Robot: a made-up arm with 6 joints.
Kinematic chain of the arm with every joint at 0, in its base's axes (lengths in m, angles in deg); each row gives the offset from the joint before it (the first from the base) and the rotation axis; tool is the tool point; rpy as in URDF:
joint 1: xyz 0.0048 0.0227 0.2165 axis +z
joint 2: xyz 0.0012 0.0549 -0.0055 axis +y
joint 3: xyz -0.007 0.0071 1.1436 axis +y
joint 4: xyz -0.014 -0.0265 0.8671 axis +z
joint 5: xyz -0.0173 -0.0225 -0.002 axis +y
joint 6: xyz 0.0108 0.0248 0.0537 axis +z
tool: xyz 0.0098 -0.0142 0.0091 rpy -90 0 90
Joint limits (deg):
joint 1: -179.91..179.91
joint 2: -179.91..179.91
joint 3: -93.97..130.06
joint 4: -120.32..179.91
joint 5: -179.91..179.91
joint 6: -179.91..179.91
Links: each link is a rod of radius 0.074 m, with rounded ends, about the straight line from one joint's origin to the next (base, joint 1, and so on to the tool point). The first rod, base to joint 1, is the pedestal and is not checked.
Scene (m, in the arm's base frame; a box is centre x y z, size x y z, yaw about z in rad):
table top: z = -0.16
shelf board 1: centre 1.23 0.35 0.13 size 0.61 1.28 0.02 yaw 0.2
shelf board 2: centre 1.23 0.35 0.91 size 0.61 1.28 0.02 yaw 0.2
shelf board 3: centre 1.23 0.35 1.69 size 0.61 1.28 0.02 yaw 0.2
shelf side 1: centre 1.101 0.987 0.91 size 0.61 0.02 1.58 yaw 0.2
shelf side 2: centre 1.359 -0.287 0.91 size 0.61 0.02 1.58 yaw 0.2
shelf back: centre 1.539 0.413 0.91 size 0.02 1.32 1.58 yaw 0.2
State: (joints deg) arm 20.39 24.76 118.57 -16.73 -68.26 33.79
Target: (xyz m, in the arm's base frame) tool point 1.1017 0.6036 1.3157
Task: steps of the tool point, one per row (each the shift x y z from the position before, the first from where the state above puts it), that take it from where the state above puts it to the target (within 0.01 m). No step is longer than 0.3 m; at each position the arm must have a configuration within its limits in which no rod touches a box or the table.
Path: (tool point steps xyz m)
1: -0.1916 0.1616 0.1013
2: -0.2170 0.0887 0.0871
3: -0.2162 0.0151 0.0723
4: -0.1914 -0.0507 0.0569
5: -0.1483 -0.1012 0.0417
6: 0.1472 0.1375 0.0980
7: 0.2008 0.0867 0.0906
8: 0.2357 0.0185 0.0809
9: 0.2475 -0.0597 0.0679
10: 0.2337 -0.1400 0.0525

